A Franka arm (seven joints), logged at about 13 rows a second.
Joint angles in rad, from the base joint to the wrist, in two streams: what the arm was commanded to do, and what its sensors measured. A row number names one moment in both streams.
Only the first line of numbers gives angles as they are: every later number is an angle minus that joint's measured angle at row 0.
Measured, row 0:
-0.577 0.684 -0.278 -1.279 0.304 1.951 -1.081
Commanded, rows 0 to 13:
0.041 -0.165 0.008 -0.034 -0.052 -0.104 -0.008
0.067 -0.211 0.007 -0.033 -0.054 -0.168 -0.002
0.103 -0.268 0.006 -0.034 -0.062 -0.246 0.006
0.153 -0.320 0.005 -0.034 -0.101 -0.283 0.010
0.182 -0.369 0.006 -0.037 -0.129 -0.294 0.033
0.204 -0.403 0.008 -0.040 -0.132 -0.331 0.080
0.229 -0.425 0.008 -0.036 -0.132 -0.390 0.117
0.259 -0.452 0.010 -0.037 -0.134 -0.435 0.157
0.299 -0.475 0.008 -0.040 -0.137 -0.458 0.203
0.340 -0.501 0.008 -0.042 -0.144 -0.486 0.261
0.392 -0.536 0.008 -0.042 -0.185 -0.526 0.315
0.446 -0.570 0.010 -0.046 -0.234 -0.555 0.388
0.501 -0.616 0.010 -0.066 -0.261 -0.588 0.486
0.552 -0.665 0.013 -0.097 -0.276 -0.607 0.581
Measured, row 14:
0.463 -0.550 0.020 -0.007 -0.228 -0.583 0.443
